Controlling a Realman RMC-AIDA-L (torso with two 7-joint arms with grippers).
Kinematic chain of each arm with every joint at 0, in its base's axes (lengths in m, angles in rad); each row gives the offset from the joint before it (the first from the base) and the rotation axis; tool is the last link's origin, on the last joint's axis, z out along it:
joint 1: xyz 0 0 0.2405 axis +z
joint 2: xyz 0 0 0 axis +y
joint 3: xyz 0 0 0.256 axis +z
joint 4: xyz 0 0 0 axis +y
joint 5: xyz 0 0 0.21 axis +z
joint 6: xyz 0 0 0 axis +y
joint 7: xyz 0 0 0.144 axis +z
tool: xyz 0 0 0
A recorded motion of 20 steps. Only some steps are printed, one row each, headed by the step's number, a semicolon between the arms.
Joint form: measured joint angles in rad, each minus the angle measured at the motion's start. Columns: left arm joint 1, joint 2, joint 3, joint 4, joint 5, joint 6, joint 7; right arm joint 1, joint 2, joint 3, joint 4, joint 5, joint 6, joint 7.
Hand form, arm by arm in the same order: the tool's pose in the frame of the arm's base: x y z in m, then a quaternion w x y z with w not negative. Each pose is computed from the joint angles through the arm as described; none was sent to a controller.
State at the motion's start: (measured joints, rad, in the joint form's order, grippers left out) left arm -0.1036 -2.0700 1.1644 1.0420 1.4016 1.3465 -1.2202; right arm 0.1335 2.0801 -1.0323 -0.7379 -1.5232 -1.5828 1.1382
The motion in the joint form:
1: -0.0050 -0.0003 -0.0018 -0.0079 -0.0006 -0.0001 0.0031; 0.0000 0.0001 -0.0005 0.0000 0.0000 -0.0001 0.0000
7: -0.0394 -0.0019 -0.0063 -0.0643 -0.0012 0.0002 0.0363; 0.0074 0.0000 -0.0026 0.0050 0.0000 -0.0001 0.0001
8: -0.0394 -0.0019 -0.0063 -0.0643 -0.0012 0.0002 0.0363; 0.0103 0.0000 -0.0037 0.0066 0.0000 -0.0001 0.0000
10: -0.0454 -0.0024 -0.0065 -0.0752 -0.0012 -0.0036 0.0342; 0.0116 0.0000 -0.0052 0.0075 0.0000 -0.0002 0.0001
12: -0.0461 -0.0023 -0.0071 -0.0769 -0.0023 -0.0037 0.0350; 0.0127 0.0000 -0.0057 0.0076 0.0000 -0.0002 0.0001
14: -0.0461 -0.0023 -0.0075 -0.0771 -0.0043 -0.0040 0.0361; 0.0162 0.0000 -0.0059 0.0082 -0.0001 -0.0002 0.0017
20: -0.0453 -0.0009 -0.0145 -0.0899 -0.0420 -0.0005 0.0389; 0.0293 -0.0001 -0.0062 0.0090 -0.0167 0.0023 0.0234
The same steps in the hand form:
1: -0.2669 0.2876 0.0336 0.28514 -0.90407 -0.12293 -0.29368; 0.3007 0.2405 -0.0001 0.19271 -0.90737 0.18717 0.32326
7: -0.2672 0.2926 0.0261 0.27993 -0.90540 -0.12032 -0.29564; 0.2993 0.2420 -0.0011 0.18985 -0.90790 0.18596 0.32419
8: -0.2672 0.2926 0.0261 0.27993 -0.90540 -0.12032 -0.29564; 0.2987 0.2427 -0.0015 0.18866 -0.90819 0.18524 0.32449
10: -0.2677 0.2937 0.0245 0.27890 -0.90494 -0.12464 -0.29623; 0.2983 0.2428 -0.0019 0.18758 -0.90843 0.18495 0.32459
12: -0.2678 0.2938 0.0246 0.27924 -0.90467 -0.12488 -0.29665; 0.2980 0.2431 -0.0020 0.18716 -0.90860 0.18445 0.32465
14: -0.2677 0.2940 0.0248 0.28006 -0.90424 -0.12464 -0.29728; 0.2972 0.2441 -0.0022 0.18612 -0.90876 0.18385 0.32512
20: -0.2680 0.2947 0.0288 0.28818 -0.89548 -0.13084 -0.31297; 0.2954 0.2468 -0.0039 0.17669 -0.91095 0.18892 0.32135

